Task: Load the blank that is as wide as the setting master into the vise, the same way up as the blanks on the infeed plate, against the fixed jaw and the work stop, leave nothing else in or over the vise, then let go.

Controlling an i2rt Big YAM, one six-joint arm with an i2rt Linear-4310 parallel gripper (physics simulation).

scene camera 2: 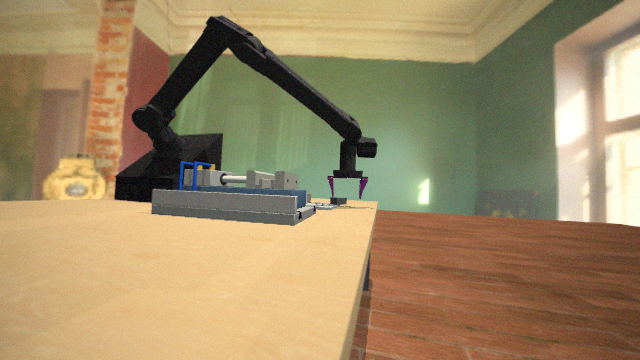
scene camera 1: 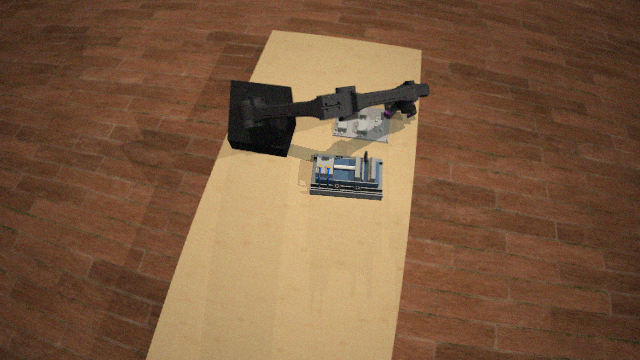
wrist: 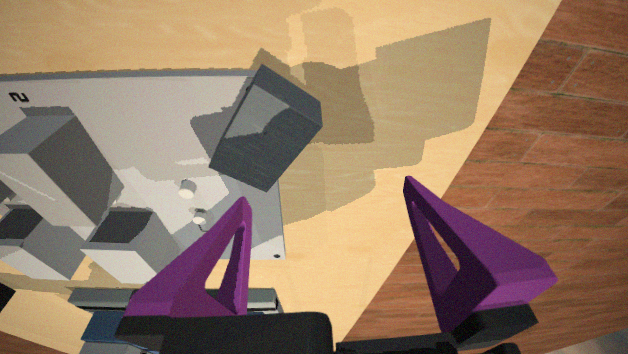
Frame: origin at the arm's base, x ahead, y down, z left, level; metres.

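Where they show: gripper, fingertip midpoint: [scene camera 2: 346,198] [scene camera 1: 397,117] [wrist: 324,193]; arm's base, link origin: [scene camera 2: 173,150].
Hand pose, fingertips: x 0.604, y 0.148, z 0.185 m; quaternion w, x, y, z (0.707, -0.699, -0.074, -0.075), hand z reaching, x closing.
Things, the pixels of their top centre, and the offset from my fingertips. "spot": a spot on its surface instead.
- pale infeed plate, top centre: [wrist: 116,199] [scene camera 1: 362,121] dx -0.158, dy +0.024, dz -0.039 m
- dark grey block, top centre: [wrist: 261,148] [scene camera 2: 338,197] dx -0.034, dy -0.001, dz +0.033 m
- tall grey block, top centre: [wrist: 41,195] [scene camera 1: 363,109] dx -0.161, dy -0.012, dz +0.005 m
- smaller block, top centre: [wrist: 127,269] [scene camera 1: 363,125] dx -0.154, dy -0.012, dz -0.084 m
- vise, top centre: [scene camera 2: 246,170] [scene camera 1: 348,166] dx -0.187, dy -0.067, dz -0.337 m
- dark upright piece, surface spot: [scene camera 1: 366,159] spot: dx -0.119, dy -0.064, dz -0.291 m
My gripper [scene camera 1: 400,115] [scene camera 2: 346,198] [wrist: 324,193] is open and empty, fingers pointing down above the outer end of the pale infeed plate [wrist: 150,90] and the table. A dark grey block [scene camera 2: 338,201] [wrist: 265,145] lies turned at an angle across that plate's end, ahead of the fingertips in the wrist view. A tall grey block [wrist: 75,160] and a smaller block [wrist: 127,260] with a dark patch on top stand on the plate. The vise [scene camera 1: 345,175] [scene camera 2: 250,190] has two grey jaws and a dark upright piece [scene camera 1: 366,159] between them. I cannot tell which block matches the setting master.
Two short pale pins, one [wrist: 186,189] nearer the dark block, stand on the plate. The vise base carries blue wire-like hoops [scene camera 2: 188,175] at the arm's side. The table edge [wrist: 462,160] runs close beside the right finger. The black arm base [scene camera 1: 262,117] stands opposite.
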